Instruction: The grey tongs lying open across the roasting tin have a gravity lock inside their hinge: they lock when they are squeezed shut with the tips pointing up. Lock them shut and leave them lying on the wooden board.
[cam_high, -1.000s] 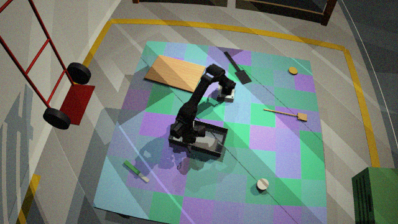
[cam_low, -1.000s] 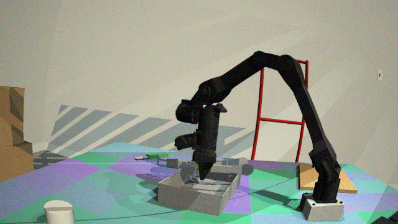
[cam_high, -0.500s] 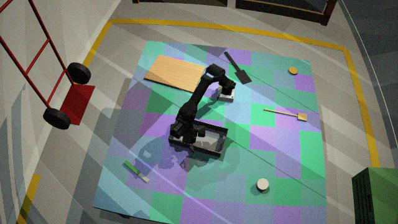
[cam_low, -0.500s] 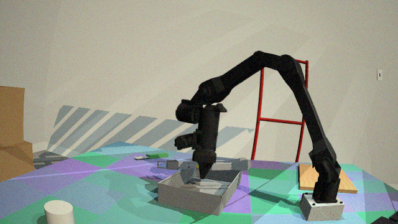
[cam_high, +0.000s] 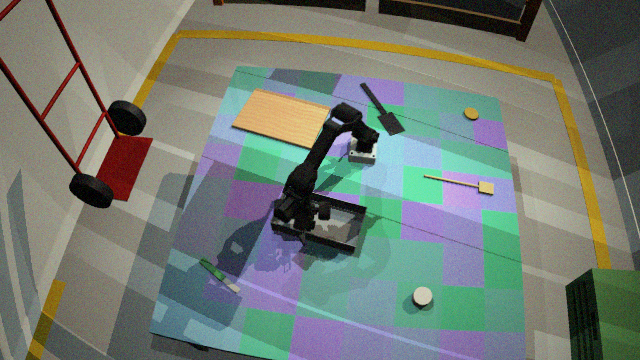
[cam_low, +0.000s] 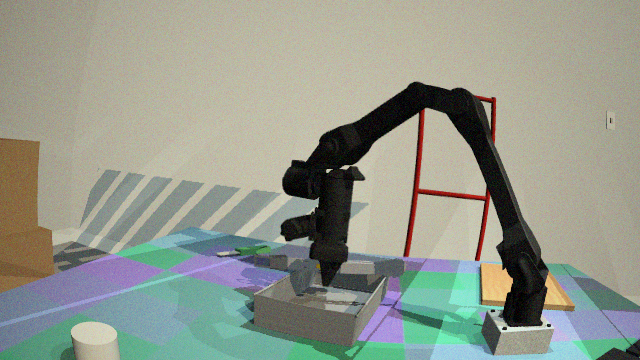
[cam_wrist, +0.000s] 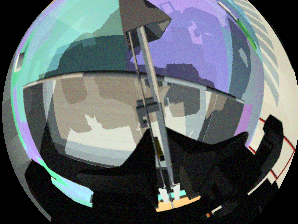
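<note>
Now: the grey roasting tin 2 cm behind my gripper tip and 5 cm to the left of it. Also, from my gripper tip: white cylinder 19 cm ahead, 45 cm to the left, 1 cm below; then wooden board 47 cm behind, 21 cm to the right, 2 cm below; then green-handled tool 27 cm ahead, 22 cm to the right, 2 cm below.
</note>
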